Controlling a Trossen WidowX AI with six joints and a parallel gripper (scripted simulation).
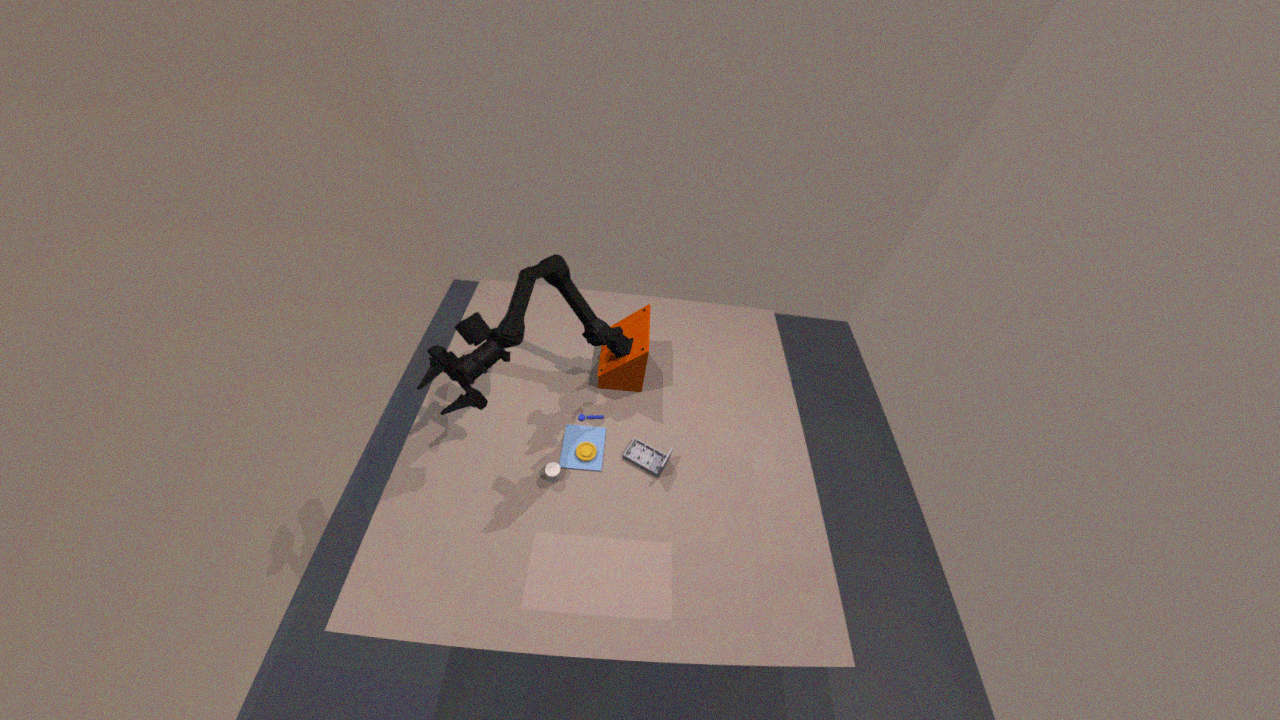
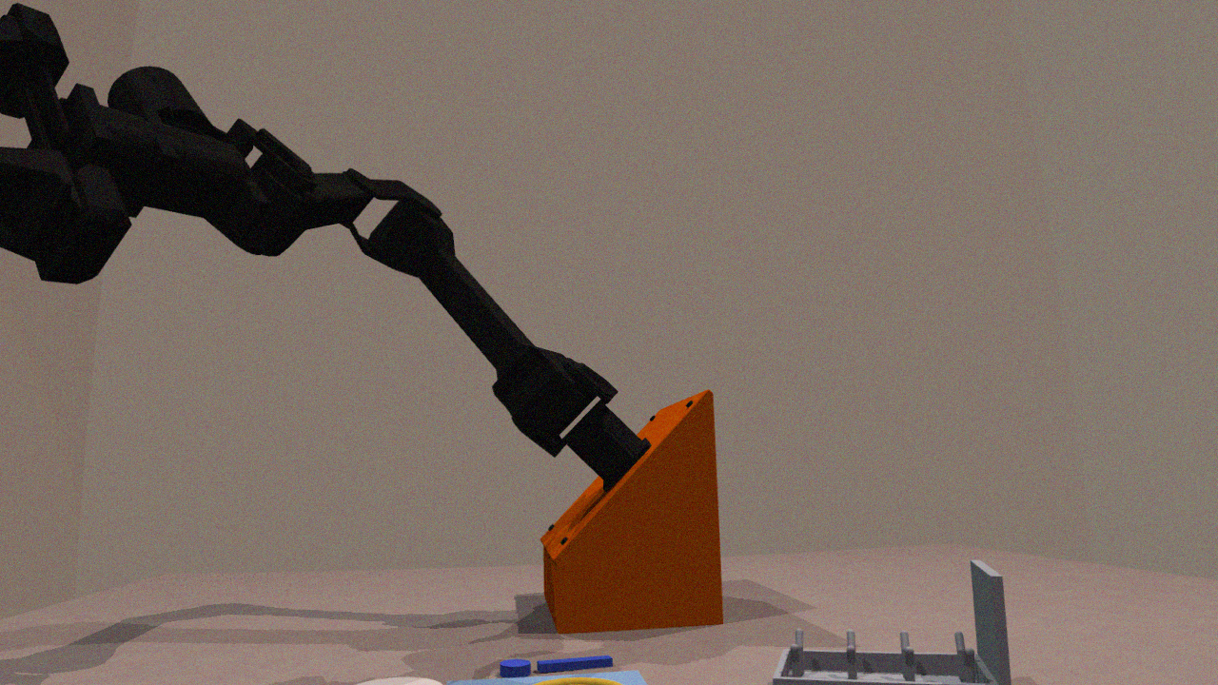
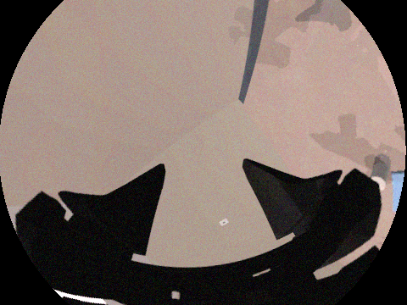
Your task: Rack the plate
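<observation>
My gripper tip is 350 mm to the right of the yellow plate, 320 mm above it and 120 mm past it. From my gripper tip the other things lie so: grey dish rack (530 mm to the left, 310 mm below, 140 mm behind); then white cup (310 mm below, 270 mm to the left, 20 mm behind); then blue spoon (330 mm below, 320 mm to the left, 250 mm behind).
</observation>
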